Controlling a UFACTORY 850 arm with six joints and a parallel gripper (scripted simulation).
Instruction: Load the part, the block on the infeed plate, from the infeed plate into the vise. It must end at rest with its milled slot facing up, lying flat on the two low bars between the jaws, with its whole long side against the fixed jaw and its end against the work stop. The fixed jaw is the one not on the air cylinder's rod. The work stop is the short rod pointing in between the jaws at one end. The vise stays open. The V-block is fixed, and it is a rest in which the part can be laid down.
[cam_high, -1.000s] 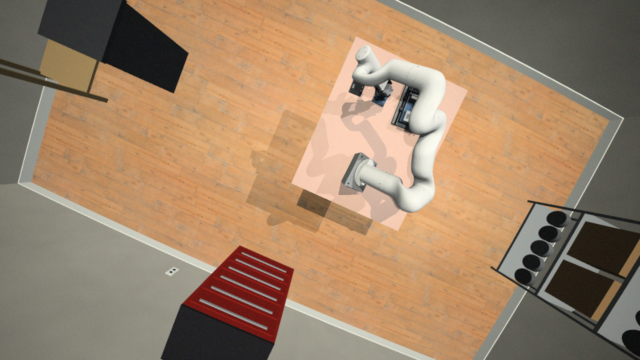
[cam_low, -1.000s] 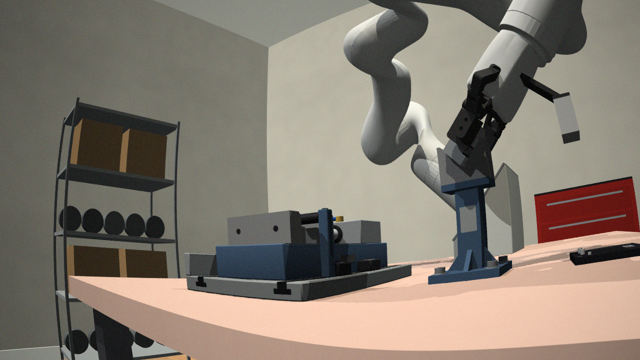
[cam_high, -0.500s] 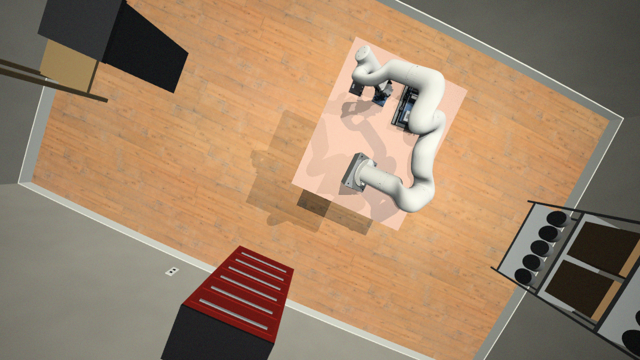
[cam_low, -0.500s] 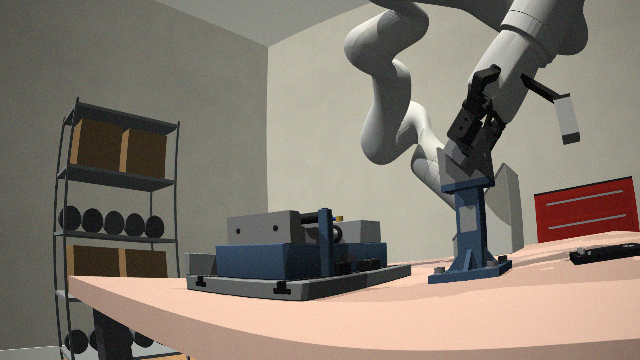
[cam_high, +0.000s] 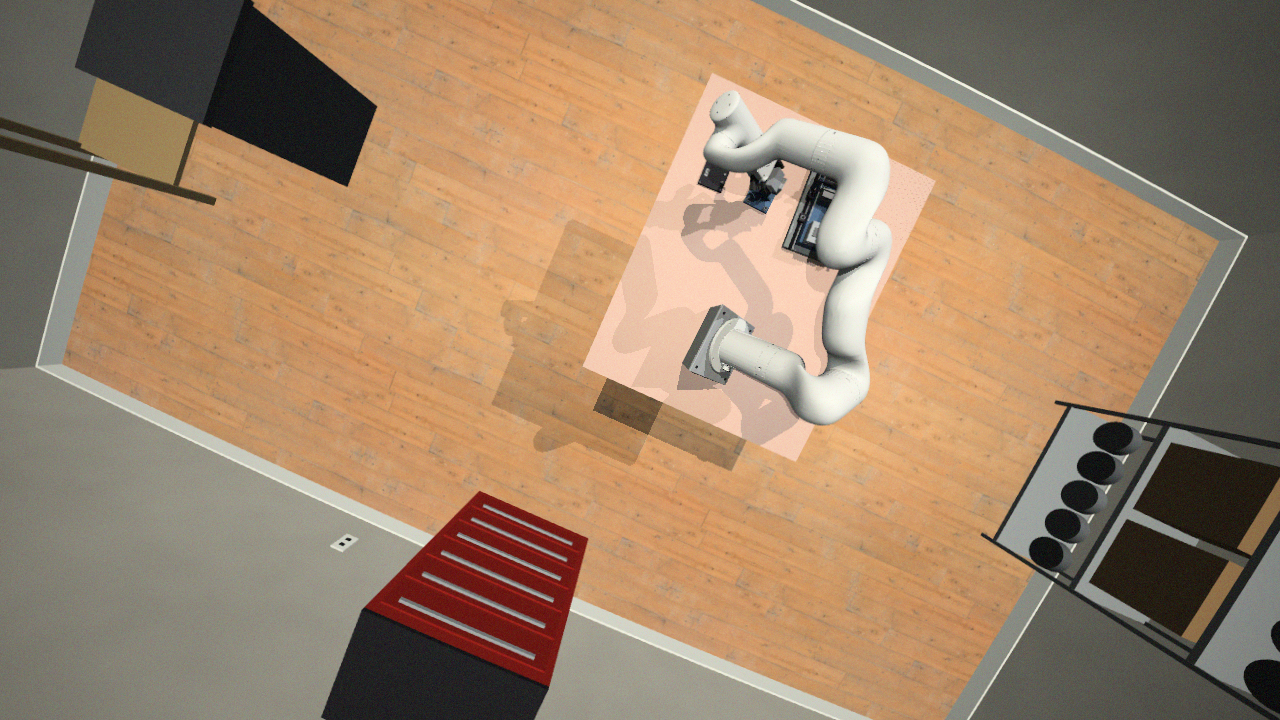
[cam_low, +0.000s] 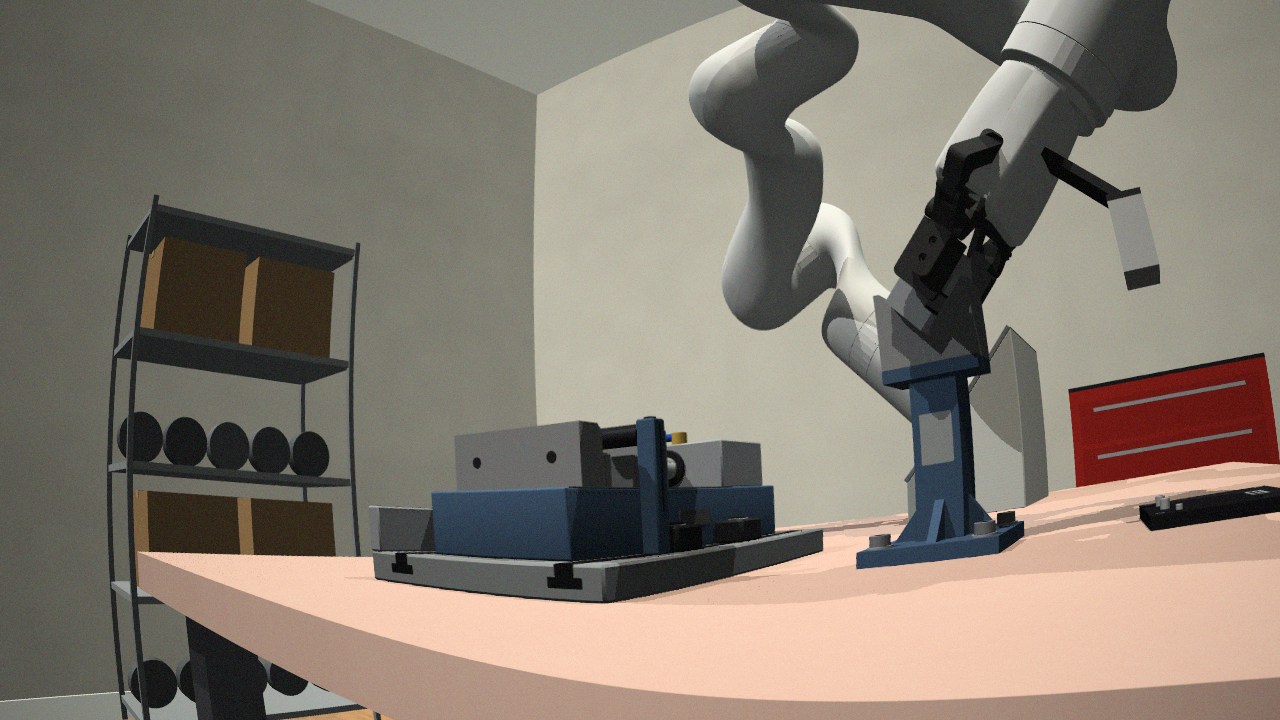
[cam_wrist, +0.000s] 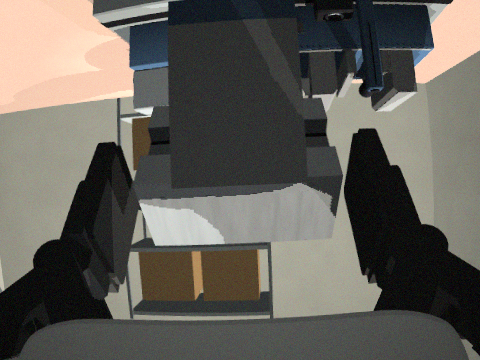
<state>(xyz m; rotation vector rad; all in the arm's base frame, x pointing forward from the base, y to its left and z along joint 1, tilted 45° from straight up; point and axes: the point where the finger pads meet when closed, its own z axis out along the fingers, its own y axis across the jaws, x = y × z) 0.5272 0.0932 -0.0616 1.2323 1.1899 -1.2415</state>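
My hand is 10 mm above the part. Also, from my hand: cylinder rod (10 mm ahead, 240 mm to the right, 90 mm below); black infeed plate (170 mm to the left, 160 mm below); work stop rod (100 mm ahead, 180 mm to the right, 70 mm below).
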